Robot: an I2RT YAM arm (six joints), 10 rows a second.
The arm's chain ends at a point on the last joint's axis. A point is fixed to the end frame.
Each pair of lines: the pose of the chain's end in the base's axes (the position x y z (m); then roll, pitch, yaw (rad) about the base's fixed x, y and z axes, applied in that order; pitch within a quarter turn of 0, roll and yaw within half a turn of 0), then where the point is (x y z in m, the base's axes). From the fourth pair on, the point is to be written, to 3 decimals.
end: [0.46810, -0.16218, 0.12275, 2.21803, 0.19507, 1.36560]
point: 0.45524 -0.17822 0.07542
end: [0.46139, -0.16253, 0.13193, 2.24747, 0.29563, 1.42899]
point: 0.44747 -0.18367 0.08696
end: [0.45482, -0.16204, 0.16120, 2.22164, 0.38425, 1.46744]
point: 0.44259 -0.18780 0.11819
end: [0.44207, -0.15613, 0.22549, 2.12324, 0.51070, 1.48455]
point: 0.435 -0.188 0.186
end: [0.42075, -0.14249, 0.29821, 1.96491, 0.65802, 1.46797]
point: 0.420 -0.181 0.263
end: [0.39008, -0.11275, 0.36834, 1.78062, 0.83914, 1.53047]
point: 0.401 -0.156 0.342
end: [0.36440, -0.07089, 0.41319, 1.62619, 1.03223, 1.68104]
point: 0.389 -0.113 0.397
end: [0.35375, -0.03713, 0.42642, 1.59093, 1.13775, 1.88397]
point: 0.388 -0.074 0.415
